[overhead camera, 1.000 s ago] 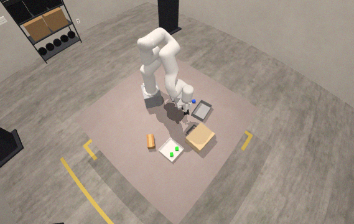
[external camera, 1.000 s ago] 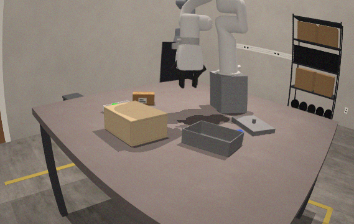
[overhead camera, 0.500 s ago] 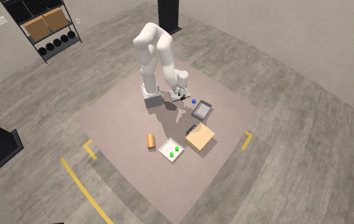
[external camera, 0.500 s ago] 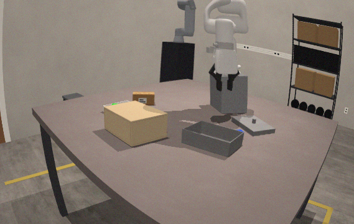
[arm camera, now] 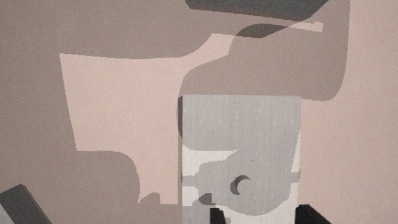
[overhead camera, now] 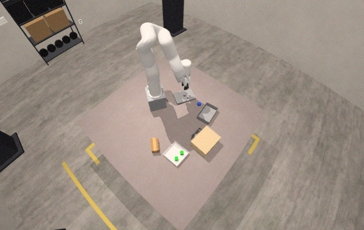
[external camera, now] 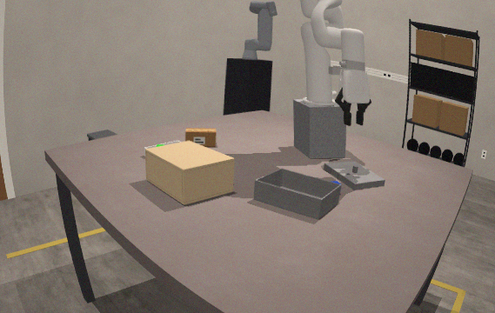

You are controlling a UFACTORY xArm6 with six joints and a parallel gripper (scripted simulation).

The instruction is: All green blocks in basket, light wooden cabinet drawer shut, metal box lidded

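My hand is 1 cm past the grey metal lid, 2 cm to the right of it and 17 cm above it. Round my hand: metal box: 27 cm ahead, 1 cm to the left, 16 cm below; then light wooden cabinet: 42 cm ahead, 23 cm to the right, 14 cm below; then blue block: 15 cm ahead, 4 cm to the left, 17 cm below.
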